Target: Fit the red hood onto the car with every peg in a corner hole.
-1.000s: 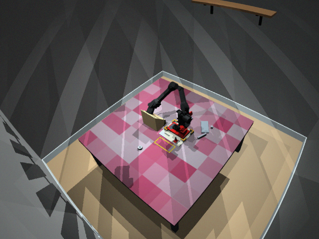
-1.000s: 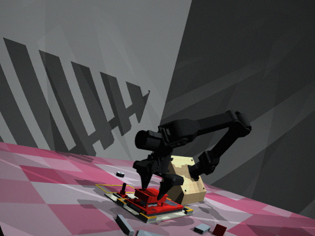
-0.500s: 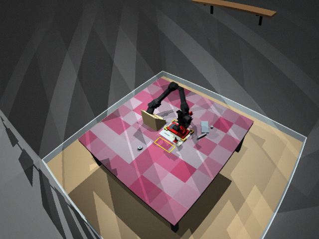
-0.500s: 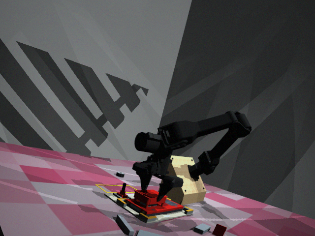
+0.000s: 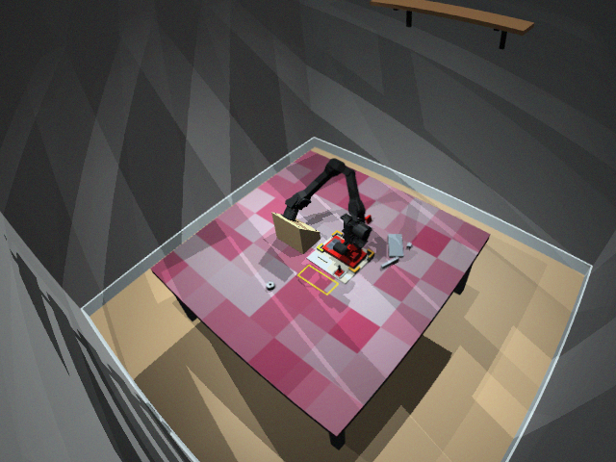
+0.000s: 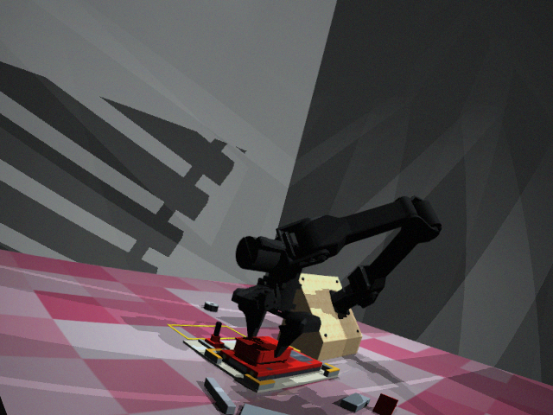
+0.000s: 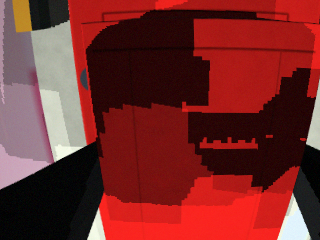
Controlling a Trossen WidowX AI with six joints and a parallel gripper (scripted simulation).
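Now: gripper tip 2 cm above the grey engine block and 1 cm to the right of it. Round my gripper tip: red hood right at my gripper tip; then white jig 3 cm below, 3 cm behind, 2 cm to the right.
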